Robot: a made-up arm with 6 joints.
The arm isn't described. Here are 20 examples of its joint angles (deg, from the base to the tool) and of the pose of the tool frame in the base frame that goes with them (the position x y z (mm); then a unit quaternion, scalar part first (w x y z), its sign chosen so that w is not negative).
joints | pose
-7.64 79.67 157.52 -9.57 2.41 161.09 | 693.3 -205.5 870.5 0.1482 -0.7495 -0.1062 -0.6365
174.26 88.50 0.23 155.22 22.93 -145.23 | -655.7 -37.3 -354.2 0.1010 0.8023 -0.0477 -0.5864
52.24 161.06 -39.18 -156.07 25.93 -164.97 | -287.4 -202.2 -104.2 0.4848 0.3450 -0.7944 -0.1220
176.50 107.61 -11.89 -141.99 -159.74 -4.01 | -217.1 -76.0 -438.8 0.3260 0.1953 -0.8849 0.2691
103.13 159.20 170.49 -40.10 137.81 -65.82 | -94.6 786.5 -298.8 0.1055 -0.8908 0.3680 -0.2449
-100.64 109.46 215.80 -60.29 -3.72 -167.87 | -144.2 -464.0 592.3 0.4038 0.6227 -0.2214 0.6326
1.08 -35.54 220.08 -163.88 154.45 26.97 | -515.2 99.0 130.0 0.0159 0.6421 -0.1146 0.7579
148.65 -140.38 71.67 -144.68 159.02 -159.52 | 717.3 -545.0 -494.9 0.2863 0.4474 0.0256 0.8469
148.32 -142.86 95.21 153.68 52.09 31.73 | 470.3 -409.4 -776.1 0.8889 -0.1079 0.1344 -0.4244
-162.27 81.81 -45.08 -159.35 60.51 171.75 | -158.2 -161.7 -148.5 0.0188 0.9507 0.3043 0.0561
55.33 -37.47 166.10 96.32 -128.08 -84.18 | -487.6 -683.1 335.6 0.1464 -0.9854 -0.0363 -0.0794
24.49 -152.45 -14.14 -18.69 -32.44 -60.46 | -571.6 -378.1 98.6 0.3820 0.4307 -0.5193 0.6316
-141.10 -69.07 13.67 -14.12 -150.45 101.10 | 277.7 365.0 983.1 0.6286 0.0277 0.7218 -0.2883
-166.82 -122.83 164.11 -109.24 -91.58 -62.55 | 422.2 60.6 -694.0 0.2249 -0.6384 0.6590 -0.3280
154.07 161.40 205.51 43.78 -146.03 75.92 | -455.4 312.2 109.8 0.0387 0.8512 0.1463 -0.5026
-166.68 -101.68 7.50 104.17 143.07 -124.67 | 848.2 172.4 596.3 0.6007 -0.1045 0.6636 -0.4335
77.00 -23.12 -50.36 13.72 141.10 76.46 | 173.6 263.5 502.7 0.5896 0.1828 -0.7837 -0.0696
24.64 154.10 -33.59 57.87 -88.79 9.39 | -274.3 -192.0 -337.5 0.7492 0.3716 -0.4827 -0.2602
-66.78 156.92 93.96 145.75 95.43 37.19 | 301.9 -466.7 -816.5 0.6512 -0.4247 -0.1720 0.6049
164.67 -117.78 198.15 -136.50 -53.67 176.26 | 129.2 -120.5 -523.7 0.1545 -0.0395 0.2206 -0.9622
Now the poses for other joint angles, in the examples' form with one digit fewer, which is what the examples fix.
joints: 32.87 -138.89 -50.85 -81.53 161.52 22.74
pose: -203 -151 338 0.164 -0.724 0.342 0.576
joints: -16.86 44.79 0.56 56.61 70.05 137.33
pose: 834 -318 285 0.066 -0.948 -0.307 -0.049
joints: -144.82 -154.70 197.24 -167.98 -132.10 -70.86
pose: -196 -274 -427 0.555 0.683 -0.204 0.429
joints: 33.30 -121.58 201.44 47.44 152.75 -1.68
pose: 53 -57 -381 0.348 0.260 -0.725 0.534
